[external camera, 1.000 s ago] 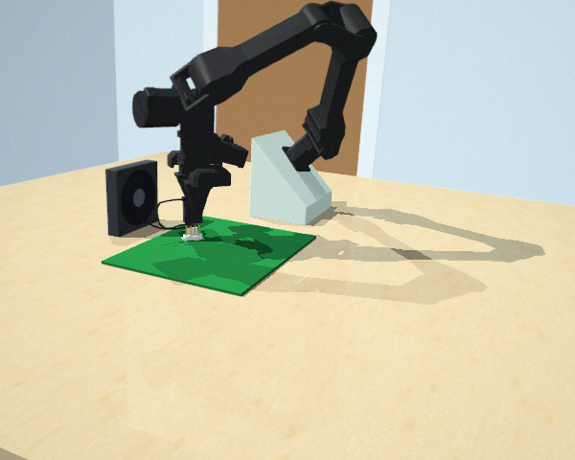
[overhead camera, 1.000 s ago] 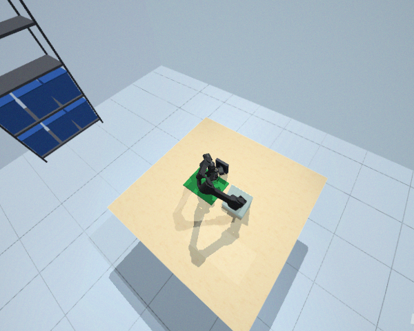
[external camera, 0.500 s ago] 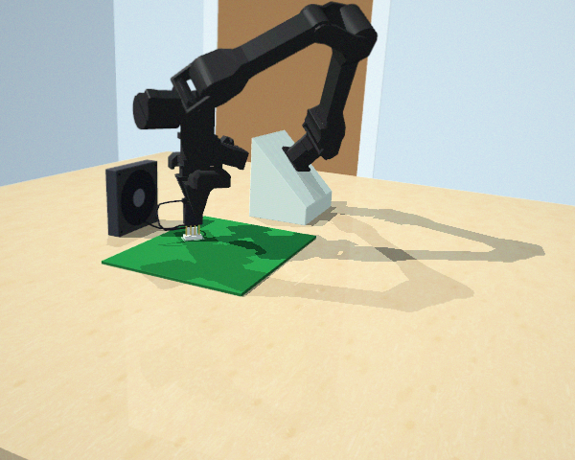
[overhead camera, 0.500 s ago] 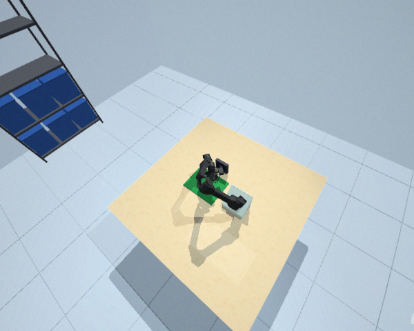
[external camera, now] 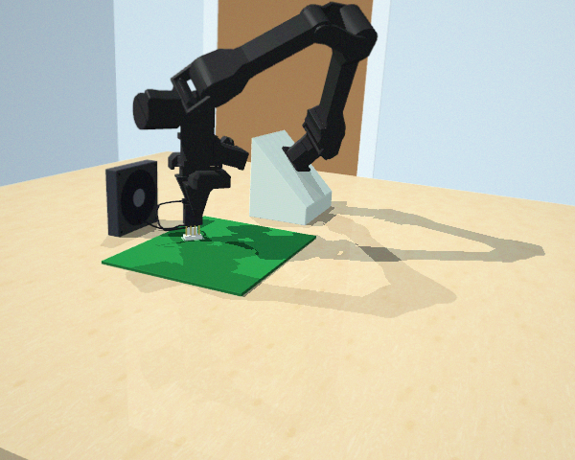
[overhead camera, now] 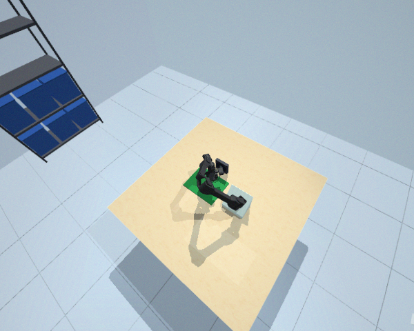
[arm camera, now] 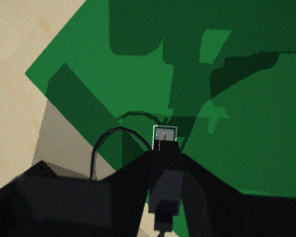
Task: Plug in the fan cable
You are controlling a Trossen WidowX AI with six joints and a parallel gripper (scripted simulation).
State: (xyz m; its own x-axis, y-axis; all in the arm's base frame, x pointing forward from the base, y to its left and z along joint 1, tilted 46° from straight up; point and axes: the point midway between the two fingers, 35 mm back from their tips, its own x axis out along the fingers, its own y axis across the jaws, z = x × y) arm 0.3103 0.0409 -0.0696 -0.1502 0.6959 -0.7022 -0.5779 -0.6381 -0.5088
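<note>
The white four-pin fan header lies 40 mm below my gripper tip and 10 mm ahead of it. Also, from my gripper tip: black fan plug 10 mm ahead, 10 mm above; green board 60 mm to the left, 60 mm below, 10 mm ahead; black fan 130 mm to the right, 20 mm above, 10 mm ahead.
</note>
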